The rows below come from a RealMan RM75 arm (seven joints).
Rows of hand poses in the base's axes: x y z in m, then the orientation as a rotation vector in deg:
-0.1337, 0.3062, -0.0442, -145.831, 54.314, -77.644
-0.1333, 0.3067, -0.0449, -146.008, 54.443, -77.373
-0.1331, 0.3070, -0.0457, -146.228, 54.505, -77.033
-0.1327, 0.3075, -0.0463, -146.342, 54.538, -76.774
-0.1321, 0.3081, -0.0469, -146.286, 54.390, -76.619
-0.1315, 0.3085, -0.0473, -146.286, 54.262, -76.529
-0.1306, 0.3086, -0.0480, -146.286, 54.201, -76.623
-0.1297, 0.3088, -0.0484, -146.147, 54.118, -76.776
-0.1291, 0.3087, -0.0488, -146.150, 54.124, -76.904
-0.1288, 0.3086, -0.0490, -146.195, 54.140, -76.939
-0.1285, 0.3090, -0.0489, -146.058, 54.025, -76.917
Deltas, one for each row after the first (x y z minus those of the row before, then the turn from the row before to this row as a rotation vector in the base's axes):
0.0004, 0.0005, -0.0007, 0.032, 0.226, -0.055
0.0002, 0.0003, -0.0008, 0.037, 0.270, 0.000
0.0004, 0.0005, -0.0006, 0.066, 0.175, 0.018
0.0006, 0.0006, -0.0006, 0.122, 0.015, 0.145
0.0006, 0.0004, -0.0004, 0.046, 0.021, 0.108
0.0009, 0.0001, -0.0007, -0.055, -0.047, 0.021
0.0009, 0.0002, -0.0004, 0.011, -0.151, 0.044
0.0006, -0.0001, -0.0004, -0.074, -0.051, -0.033
0.0003, -0.0001, -0.0002, -0.051, 0.012, -0.026
0.0003, 0.0004, 0.0001, 0.106, -0.080, 0.105

